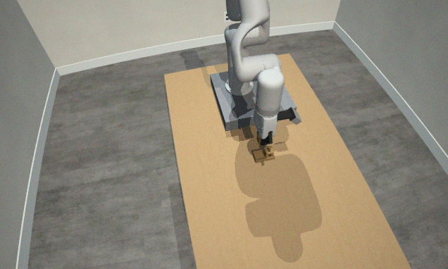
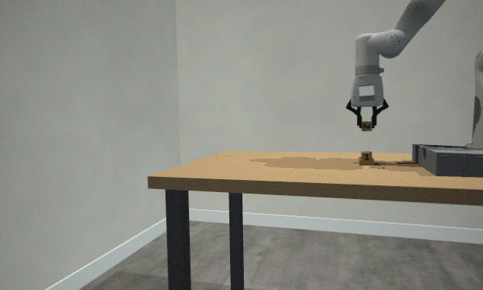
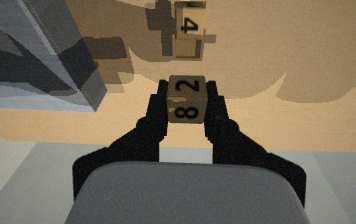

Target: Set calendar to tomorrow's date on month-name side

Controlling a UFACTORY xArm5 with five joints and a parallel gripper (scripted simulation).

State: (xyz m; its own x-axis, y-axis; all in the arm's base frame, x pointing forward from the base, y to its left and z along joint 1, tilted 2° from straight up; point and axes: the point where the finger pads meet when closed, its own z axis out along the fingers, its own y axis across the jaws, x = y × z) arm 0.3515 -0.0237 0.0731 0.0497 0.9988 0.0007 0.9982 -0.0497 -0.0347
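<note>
Now: hand 13 cm above the wooden tray and 1 cm to the right of it. The rest, counted from my hand: wooden cube: 1 cm below.
</note>
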